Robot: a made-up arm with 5 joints.
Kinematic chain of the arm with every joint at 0, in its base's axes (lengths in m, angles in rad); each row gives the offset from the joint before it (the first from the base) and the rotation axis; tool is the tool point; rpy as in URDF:
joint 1: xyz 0 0 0.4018 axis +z
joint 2: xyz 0 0 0 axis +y
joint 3: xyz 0.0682 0 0.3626 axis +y
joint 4: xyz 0.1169 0 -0.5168 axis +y
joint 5: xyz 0.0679 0 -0.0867 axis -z
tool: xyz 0 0 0 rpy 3.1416 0 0
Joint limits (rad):
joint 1: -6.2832..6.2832
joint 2: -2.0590..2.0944
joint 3: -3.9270..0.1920
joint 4: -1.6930..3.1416
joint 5: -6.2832..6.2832
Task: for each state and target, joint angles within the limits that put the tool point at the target. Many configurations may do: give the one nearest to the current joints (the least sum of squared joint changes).
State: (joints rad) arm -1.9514 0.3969 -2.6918 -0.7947 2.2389
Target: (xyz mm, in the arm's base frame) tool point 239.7 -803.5 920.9
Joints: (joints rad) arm -1.2809 0.7932 -2.5573 -0.2670 2.2389
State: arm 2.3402 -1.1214 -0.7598 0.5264 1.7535
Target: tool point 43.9 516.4 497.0
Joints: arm 1.4860 -0.3553 -0.5765 0.5391 1.7535
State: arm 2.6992 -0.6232 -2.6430 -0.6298 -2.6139
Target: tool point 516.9 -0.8 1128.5
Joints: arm 3.1400 -0.5240 -2.9986 -1.0763 -2.6139
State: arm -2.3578 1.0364 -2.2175 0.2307 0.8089
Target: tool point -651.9 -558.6 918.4
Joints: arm -2.4331 0.7164 -2.4945 0.2156 0.8089
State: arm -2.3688 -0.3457 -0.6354 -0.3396 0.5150
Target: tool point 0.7 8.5 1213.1
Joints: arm -1.6530 -0.9826 -1.3702 -0.3909 0.5150
